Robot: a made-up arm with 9 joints. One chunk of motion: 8 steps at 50 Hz.
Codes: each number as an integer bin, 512 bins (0 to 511) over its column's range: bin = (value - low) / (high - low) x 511, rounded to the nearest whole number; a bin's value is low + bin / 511 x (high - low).
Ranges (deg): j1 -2..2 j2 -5..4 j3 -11..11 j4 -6..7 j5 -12..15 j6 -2..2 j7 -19..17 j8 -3..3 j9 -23..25
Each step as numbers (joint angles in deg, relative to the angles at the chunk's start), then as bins.
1 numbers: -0.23 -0.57 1.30 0.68 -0.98 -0.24 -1.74 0.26 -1.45
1 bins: 226 252 286 263 209 225 245 278 229
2 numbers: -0.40 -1.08 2.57 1.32 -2.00 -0.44 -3.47 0.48 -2.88
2 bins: 204 223 315 288 189 199 220 296 214
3 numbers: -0.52 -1.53 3.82 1.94 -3.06 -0.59 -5.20 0.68 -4.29
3 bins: 189 197 344 312 169 180 196 313 199
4 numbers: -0.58 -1.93 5.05 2.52 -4.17 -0.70 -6.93 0.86 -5.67
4 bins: 181 174 373 335 148 166 171 329 184
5 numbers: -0.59 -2.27 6.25 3.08 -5.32 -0.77 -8.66 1.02 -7.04
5 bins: 180 155 401 357 126 157 147 342 170
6 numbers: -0.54 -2.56 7.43 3.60 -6.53 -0.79 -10.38 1.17 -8.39
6 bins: 187 139 428 377 104 155 122 355 156
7 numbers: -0.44 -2.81 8.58 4.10 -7.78 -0.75 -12.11 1.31 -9.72
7 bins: 199 124 455 397 80 160 98 367 141
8 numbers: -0.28 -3.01 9.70 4.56 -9.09 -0.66 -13.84 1.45 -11.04
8 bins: 220 113 481 415 55 171 73 379 127
